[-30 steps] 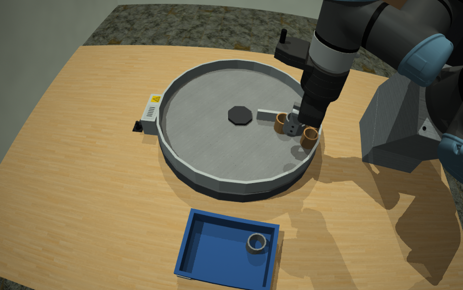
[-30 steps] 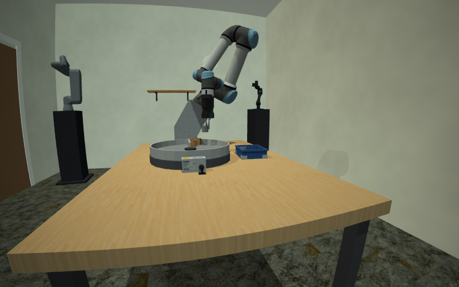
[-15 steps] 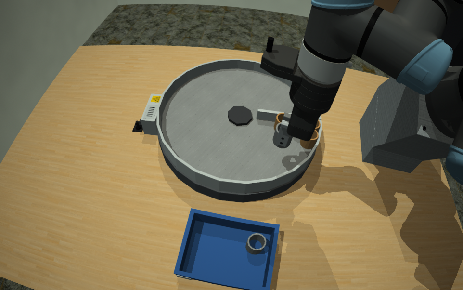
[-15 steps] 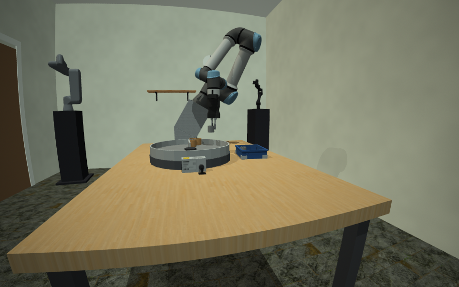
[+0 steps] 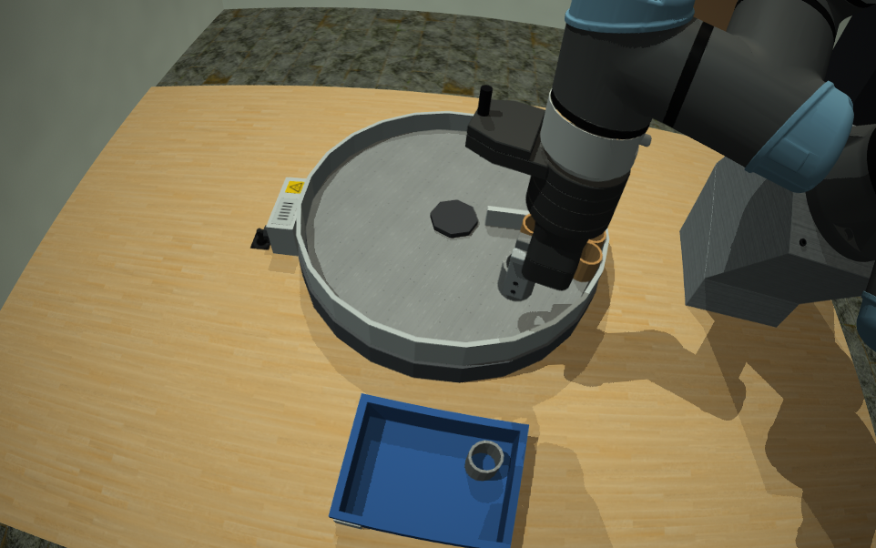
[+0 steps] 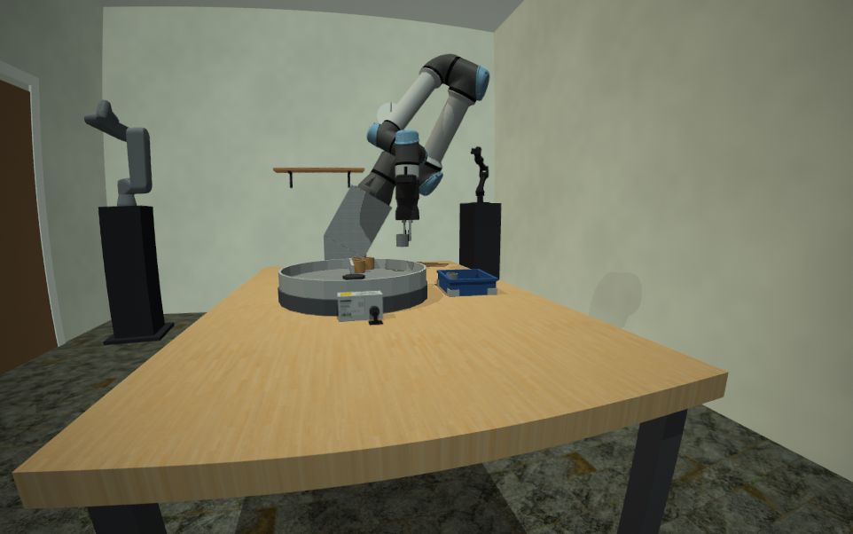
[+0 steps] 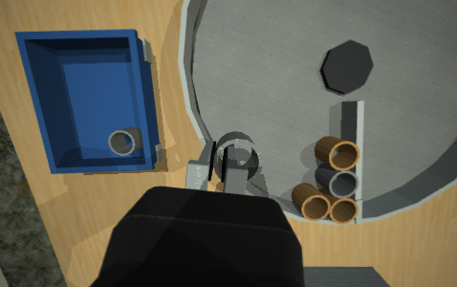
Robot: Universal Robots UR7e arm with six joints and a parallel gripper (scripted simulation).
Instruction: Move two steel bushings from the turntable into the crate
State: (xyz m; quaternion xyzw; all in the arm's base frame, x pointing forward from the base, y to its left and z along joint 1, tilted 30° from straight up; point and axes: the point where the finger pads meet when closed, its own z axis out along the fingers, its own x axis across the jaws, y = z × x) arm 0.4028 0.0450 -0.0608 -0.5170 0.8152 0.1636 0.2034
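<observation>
Right now the blue crate is 16 cm to the left of my hand, 15 cm below it and 9 cm ahead of it. Round my hand: turntable: 18 cm to the right, 12 cm below, 6 cm ahead.
</observation>
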